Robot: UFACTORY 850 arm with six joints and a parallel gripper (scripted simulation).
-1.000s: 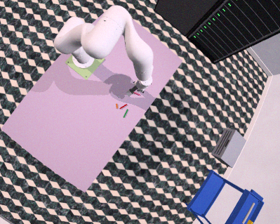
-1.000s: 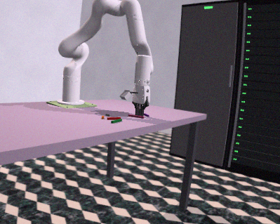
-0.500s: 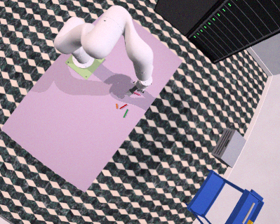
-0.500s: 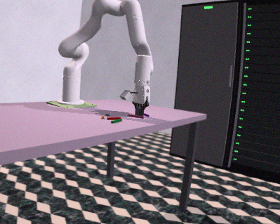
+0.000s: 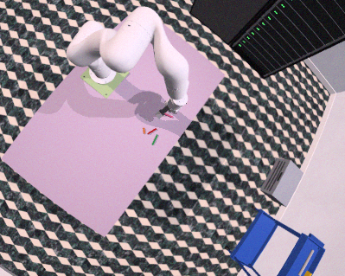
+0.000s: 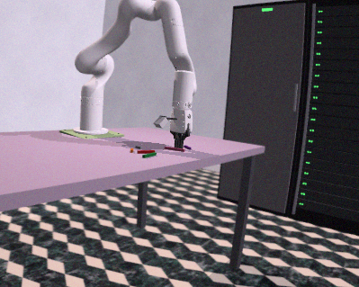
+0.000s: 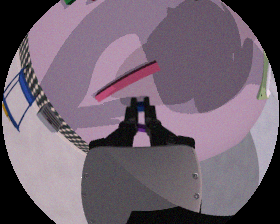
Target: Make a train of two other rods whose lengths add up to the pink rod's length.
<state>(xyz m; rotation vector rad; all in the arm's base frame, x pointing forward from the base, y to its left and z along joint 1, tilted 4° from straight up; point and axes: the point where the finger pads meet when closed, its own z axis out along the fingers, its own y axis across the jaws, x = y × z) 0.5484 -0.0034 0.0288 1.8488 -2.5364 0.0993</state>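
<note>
Right now my hand is 20 mm above the small blue rod. Also, from my hand: purple rod 20 mm ahead, 50 mm to the left, 20 mm below; grey rod 110 mm behind, 140 mm to the right, 20 mm below; pink rod 40 mm to the right, 20 mm below.
</note>
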